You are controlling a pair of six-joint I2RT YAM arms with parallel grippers.
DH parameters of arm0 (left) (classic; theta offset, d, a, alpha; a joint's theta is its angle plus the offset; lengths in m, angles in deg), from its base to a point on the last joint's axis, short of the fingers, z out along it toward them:
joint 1: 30.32 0.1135 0.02 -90
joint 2: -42.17 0 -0.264 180
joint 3: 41.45 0 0.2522 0
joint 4: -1.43 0 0.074 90
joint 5: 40.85 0 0 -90
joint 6: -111.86 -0.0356 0 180
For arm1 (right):
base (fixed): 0 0 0 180
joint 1: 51.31 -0.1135 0.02 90
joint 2: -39.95 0 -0.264 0
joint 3: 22.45 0 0.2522 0
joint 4: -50.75 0 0.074 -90
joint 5: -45.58 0 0 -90
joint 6: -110.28 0.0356 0 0
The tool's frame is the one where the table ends.
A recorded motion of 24 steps. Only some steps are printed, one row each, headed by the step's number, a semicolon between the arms.
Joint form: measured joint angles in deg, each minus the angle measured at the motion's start. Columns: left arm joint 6, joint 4, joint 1, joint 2, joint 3, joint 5; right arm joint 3, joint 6, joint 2, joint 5, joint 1, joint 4.
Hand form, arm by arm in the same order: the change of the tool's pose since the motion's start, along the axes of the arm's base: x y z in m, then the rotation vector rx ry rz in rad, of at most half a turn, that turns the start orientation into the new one. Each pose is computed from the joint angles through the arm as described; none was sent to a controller.
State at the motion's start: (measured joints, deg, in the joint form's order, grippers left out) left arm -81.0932 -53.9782 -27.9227 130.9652 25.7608 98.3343; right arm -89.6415 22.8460 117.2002 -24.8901 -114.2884 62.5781
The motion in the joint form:
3: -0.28 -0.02 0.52 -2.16 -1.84 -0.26; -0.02 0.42 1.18 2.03 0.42 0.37
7: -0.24 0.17 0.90 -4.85 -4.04 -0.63; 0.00 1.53 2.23 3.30 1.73 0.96
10: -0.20 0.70 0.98 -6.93 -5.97 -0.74; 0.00 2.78 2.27 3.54 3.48 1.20
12: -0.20 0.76 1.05 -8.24 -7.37 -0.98; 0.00 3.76 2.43 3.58 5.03 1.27
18: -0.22 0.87 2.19 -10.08 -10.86 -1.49; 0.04 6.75 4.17 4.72 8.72 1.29
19: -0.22 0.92 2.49 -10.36 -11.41 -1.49; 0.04 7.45 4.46 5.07 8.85 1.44
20: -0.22 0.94 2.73 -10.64 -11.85 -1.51; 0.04 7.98 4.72 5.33 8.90 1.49
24: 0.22 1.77 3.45 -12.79 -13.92 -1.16; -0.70 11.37 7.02 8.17 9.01 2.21
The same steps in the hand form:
3: -0.0088 0.0021 0.0009 0.0056 -0.0087 0.0070; 0.0043 0.0009 -0.0063 -0.0248 0.0045 -0.0427
7: -0.0191 0.0034 0.0020 0.0123 -0.0197 0.0156; 0.0122 -0.0011 -0.0127 -0.0407 0.0214 -0.0929
10: -0.0272 0.0033 0.0017 0.0147 -0.0309 0.0180; 0.0204 -0.0064 -0.0133 -0.0296 0.0353 -0.1354
12: -0.0333 0.0034 0.0003 0.0187 -0.0302 0.0202; 0.0277 -0.0109 -0.0143 -0.0202 0.0469 -0.1696
18: -0.0466 0.0072 -0.0089 0.0261 -0.0029 0.0416; 0.0472 -0.0198 -0.0234 -0.0104 0.0828 -0.2725
19: -0.0486 0.0082 -0.0103 0.0259 0.0010 0.0468; 0.0482 -0.0199 -0.0252 -0.0089 0.0904 -0.2852
20: -0.0504 0.0090 -0.0113 0.0261 0.0036 0.0510; 0.0489 -0.0197 -0.0266 -0.0074 0.0958 -0.2939
24: -0.0583 0.0108 -0.0127 0.0197 -0.0069 0.0673; 0.0541 -0.0162 -0.0352 -0.0059 0.1222 -0.3648

